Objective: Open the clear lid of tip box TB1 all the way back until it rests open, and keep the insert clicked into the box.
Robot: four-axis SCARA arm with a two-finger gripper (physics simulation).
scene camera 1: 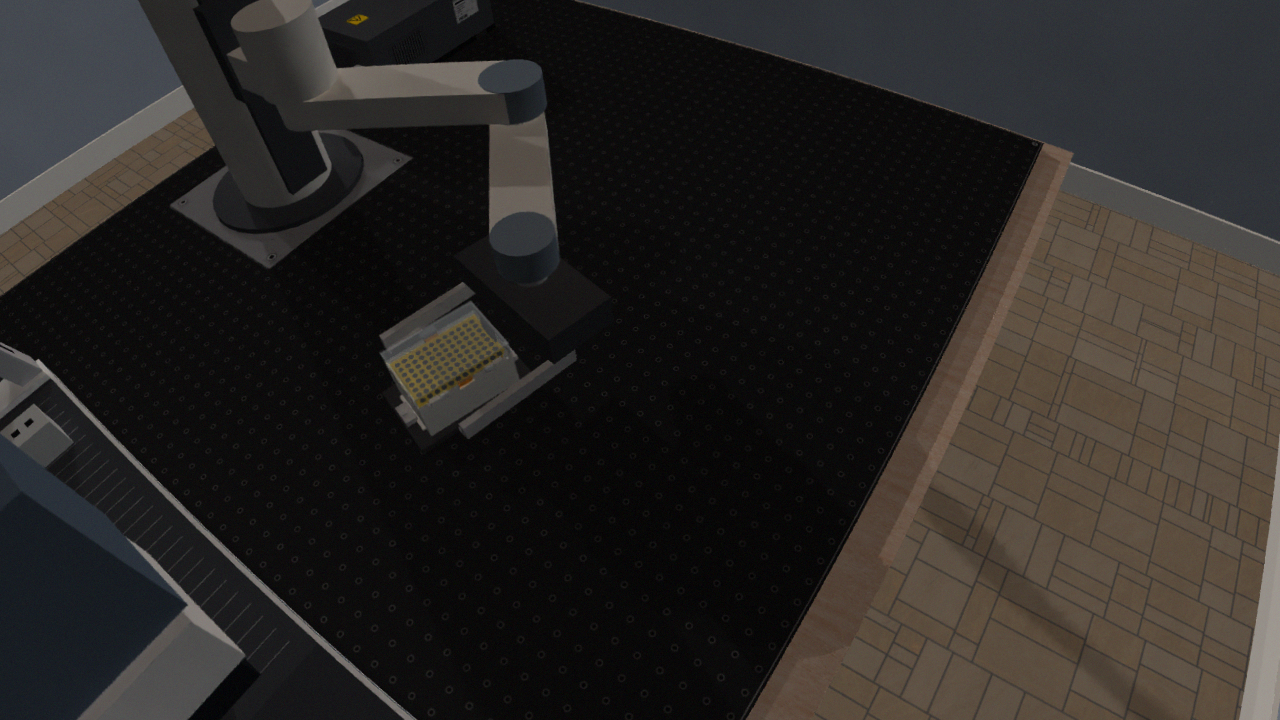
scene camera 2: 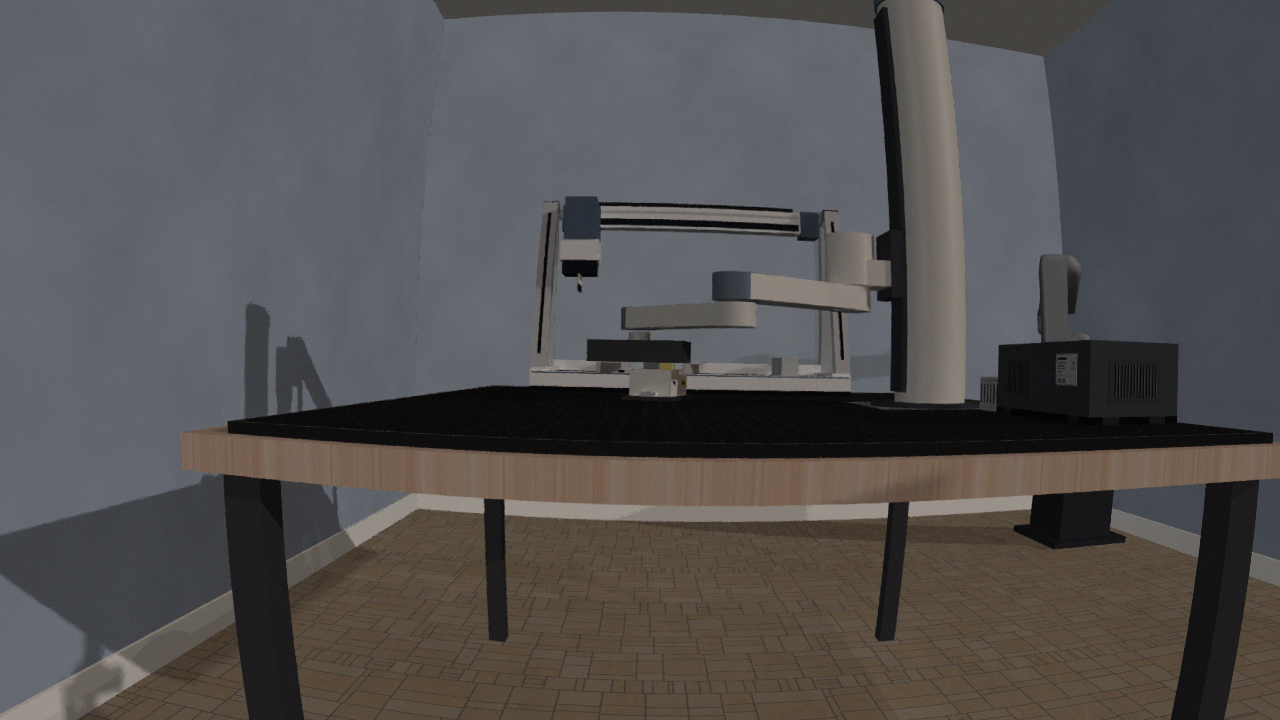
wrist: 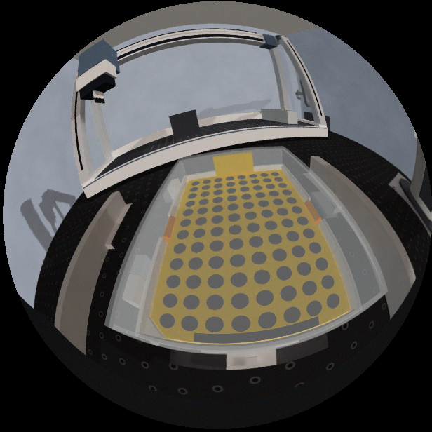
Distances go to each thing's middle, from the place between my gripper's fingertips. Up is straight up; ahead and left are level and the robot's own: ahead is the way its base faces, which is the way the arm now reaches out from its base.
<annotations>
The clear lid (scene camera 1: 442, 355) lies 5 cm to the left of my hand and 1 cm above it. Round my hand: tip box TB1 (scene camera 1: 434, 423) (5 cm to the left, 2 cm below); white head (scene camera 2: 570, 249) (32 cm to the right, 29 cm above, 20 cm ahead); control unit (scene camera 2: 1090, 398) (66 cm behind, 59 cm to the left).
</annotations>
